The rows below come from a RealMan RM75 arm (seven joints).
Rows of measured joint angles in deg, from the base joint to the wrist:
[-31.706 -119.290 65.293 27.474 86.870 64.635 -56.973]
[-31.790 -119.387 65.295 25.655 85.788 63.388 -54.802]
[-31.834 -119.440 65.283 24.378 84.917 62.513 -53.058]
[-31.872 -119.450 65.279 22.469 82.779 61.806 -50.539]
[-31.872 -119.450 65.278 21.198 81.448 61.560 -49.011]
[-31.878 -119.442 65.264 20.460 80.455 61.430 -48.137]
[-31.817 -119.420 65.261 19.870 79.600 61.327 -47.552]
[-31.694 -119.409 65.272 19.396 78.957 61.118 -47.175]
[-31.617 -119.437 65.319 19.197 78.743 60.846 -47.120]
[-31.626 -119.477 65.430 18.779 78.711 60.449 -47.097]
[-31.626 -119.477 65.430 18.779 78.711 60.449 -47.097]
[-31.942 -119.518 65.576 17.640 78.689 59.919 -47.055]
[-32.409 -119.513 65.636 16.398 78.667 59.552 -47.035]
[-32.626 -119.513 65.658 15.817 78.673 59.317 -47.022]
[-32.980 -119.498 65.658 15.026 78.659 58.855 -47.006]
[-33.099 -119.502 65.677 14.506 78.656 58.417 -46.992]
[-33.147 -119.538 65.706 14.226 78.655 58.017 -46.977]
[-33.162 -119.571 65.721 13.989 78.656 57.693 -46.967]
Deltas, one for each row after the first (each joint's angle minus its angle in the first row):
[-0.084 -0.097 0.002 -1.819 -1.082 -1.247 2.171]
[-0.128 -0.150 -0.010 -3.096 -1.953 -2.122 3.915]
[-0.166 -0.160 -0.014 -5.005 -4.091 -2.829 6.434]
[-0.166 -0.160 -0.015 -6.276 -5.422 -3.075 7.962]
[-0.172 -0.152 -0.029 -7.014 -6.415 -3.205 8.836]
[-0.111 -0.130 -0.032 -7.604 -7.270 -3.308 9.421]
[0.012 -0.119 -0.021 -8.078 -7.913 -3.517 9.798]
[0.089 -0.147 0.026 -8.277 -8.127 -3.789 9.853]
[0.080 -0.187 0.137 -8.695 -8.159 -4.186 9.876]
[0.080 -0.187 0.137 -8.695 -8.159 -4.186 9.876]
[-0.236 -0.228 0.283 -9.834 -8.181 -4.716 9.918]
[-0.703 -0.223 0.343 -11.076 -8.203 -5.083 9.938]
[-0.920 -0.223 0.365 -11.657 -8.197 -5.318 9.951]
[-1.274 -0.208 0.365 -12.448 -8.211 -5.780 9.967]
[-1.393 -0.212 0.384 -12.968 -8.214 -6.218 9.981]
[-1.441 -0.248 0.413 -13.248 -8.215 -6.618 9.996]
[-1.456 -0.281 0.428 -13.485 -8.214 -6.942 10.006]

